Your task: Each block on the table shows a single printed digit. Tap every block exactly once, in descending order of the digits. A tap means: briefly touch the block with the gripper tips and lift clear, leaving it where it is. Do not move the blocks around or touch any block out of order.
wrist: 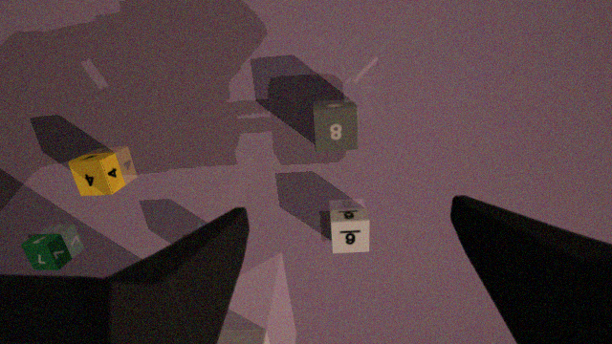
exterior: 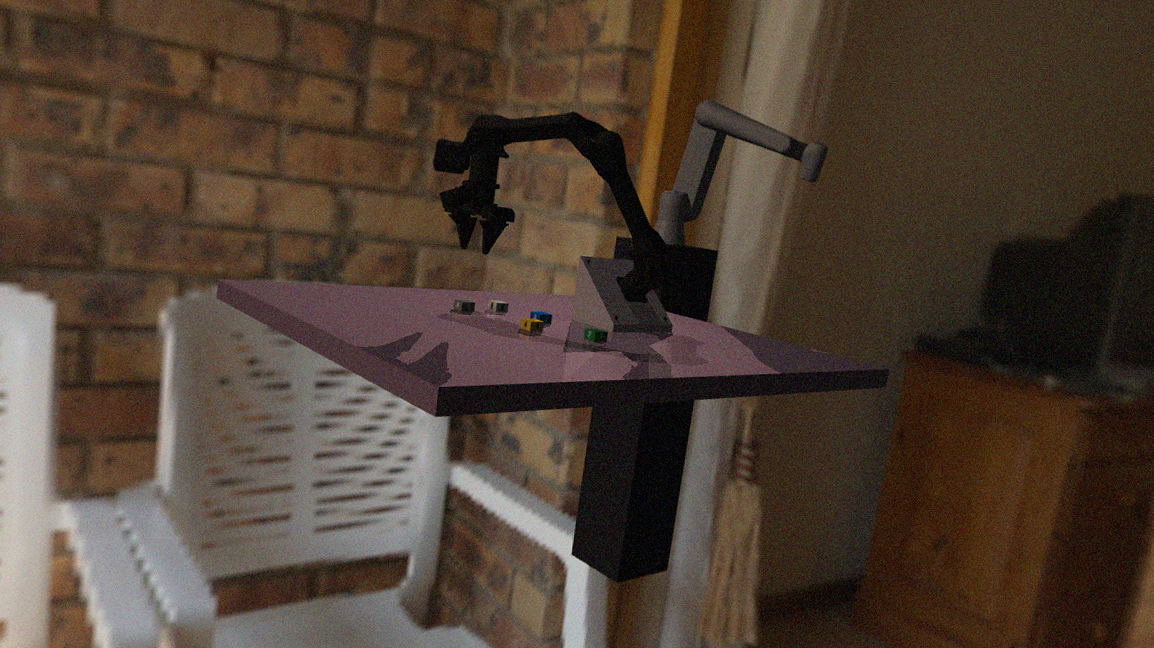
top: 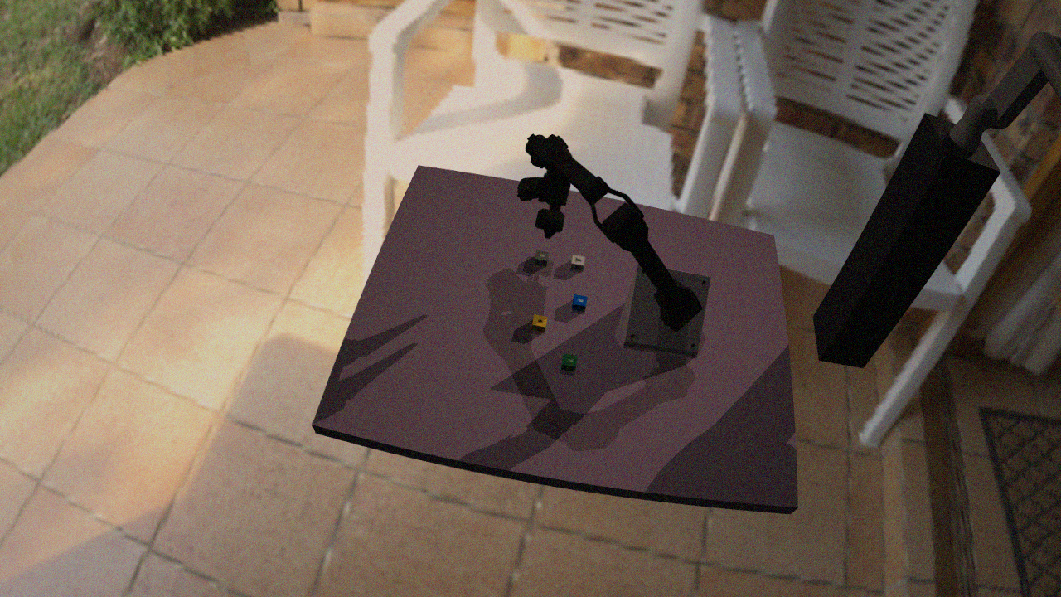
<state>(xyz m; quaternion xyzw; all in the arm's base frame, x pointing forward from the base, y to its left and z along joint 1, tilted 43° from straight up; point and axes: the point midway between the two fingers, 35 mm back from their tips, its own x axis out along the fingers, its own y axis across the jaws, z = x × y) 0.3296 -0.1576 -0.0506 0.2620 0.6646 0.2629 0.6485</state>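
Now: gripper tip 12 cm above the grey block and 1 cm short of it. The rest, counted from my gripper tip: blue block: 12 cm to the left, 12 cm below, 10 cm behind; yellow block: 21 cm to the left, 12 cm below, 2 cm behind; white block: 12 cm below, 9 cm behind, 1 cm to the right.
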